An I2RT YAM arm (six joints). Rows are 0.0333 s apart.
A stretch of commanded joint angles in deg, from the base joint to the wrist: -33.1, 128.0, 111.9, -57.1, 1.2, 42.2; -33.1, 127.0, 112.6, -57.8, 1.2, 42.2; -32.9, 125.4, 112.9, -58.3, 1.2, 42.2; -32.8, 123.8, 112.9, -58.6, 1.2, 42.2; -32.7, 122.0, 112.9, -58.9, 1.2, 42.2; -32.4, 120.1, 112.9, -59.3, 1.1, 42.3; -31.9, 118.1, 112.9, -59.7, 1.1, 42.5; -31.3, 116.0, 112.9, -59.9, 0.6, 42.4; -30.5, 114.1, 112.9, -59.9, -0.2, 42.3; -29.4, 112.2, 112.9, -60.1, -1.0, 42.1; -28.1, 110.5, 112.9, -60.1, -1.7, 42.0; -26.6, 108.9, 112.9, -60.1, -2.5, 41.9; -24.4, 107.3, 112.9, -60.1, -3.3, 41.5; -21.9, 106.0, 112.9, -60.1, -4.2, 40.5; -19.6, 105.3, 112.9, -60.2, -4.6, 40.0
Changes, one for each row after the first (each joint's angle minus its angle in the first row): 0.0, -1.0, 0.7, -0.7, 0.0, 0.0; 0.2, -2.6, 1.0, -1.2, 0.0, 0.0; 0.3, -4.2, 1.0, -1.5, 0.0, 0.0; 0.4, -6.0, 1.0, -1.8, 0.0, 0.0; 0.7, -7.9, 1.0, -2.2, -0.1, 0.1; 1.2, -9.9, 1.0, -2.6, -0.1, 0.3; 1.8, -12.0, 1.0, -2.8, -0.6, 0.2; 2.6, -13.9, 1.0, -2.8, -1.4, 0.1; 3.7, -15.8, 1.0, -3.0, -2.2, -0.1; 5.0, -17.5, 1.0, -3.0, -2.9, -0.2; 6.5, -19.1, 1.0, -3.0, -3.7, -0.3; 8.7, -20.7, 1.0, -3.0, -4.5, -0.7; 11.2, -22.0, 1.0, -3.0, -5.4, -1.7; 13.5, -22.7, 1.0, -3.1, -5.8, -2.2
